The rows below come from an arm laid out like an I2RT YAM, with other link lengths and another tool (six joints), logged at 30 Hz.
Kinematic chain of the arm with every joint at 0, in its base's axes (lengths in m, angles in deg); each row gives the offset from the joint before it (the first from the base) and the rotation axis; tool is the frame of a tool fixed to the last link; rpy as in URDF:
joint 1: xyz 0 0 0.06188 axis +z
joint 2: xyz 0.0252 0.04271 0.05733 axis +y
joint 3: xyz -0.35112 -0.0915 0 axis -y
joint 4: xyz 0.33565 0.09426 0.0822 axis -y
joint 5: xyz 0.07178 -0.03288 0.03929 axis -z
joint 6: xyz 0.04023 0 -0.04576 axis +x
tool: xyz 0.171 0.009 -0.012 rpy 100.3 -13.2 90
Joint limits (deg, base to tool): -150..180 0..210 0..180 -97..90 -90..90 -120..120
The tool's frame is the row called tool.
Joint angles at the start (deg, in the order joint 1, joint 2, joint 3, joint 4, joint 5, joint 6):
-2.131, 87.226, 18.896, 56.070, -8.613, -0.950
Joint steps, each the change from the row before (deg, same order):
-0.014, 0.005, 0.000, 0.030, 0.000, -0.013
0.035, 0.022, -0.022, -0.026, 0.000, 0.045
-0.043, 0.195, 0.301, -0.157, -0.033, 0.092
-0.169, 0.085, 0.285, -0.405, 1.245, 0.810
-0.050, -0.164, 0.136, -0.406, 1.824, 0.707
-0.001, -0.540, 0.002, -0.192, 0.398, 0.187
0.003, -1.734, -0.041, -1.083, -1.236, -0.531
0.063, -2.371, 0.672, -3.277, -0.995, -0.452
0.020, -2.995, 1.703, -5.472, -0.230, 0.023
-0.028, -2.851, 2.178, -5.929, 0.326, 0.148
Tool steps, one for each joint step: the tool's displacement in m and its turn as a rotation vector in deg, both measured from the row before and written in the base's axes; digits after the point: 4 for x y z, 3 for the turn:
0.0000, -0.0001, 0.0001, -0.014, -0.026, -0.011
-0.0002, 0.0003, -0.0005, 0.046, 0.075, 0.026
0.0017, -0.0003, 0.0002, 0.098, 0.061, -0.030
0.0020, -0.0058, -0.0003, 0.527, 0.298, -1.558
0.0011, -0.0070, 0.0004, 0.295, 0.174, -1.983
0.0000, -0.0014, 0.0034, 0.082, -0.336, -0.430
-0.0021, 0.0045, 0.0084, -0.287, -0.652, 1.322
-0.0011, 0.0041, 0.0091, -0.228, 0.189, 1.129
0.0012, 0.0010, 0.0131, 0.102, 0.774, 0.240
0.0019, -0.0015, 0.0149, 0.105, 0.916, -0.379

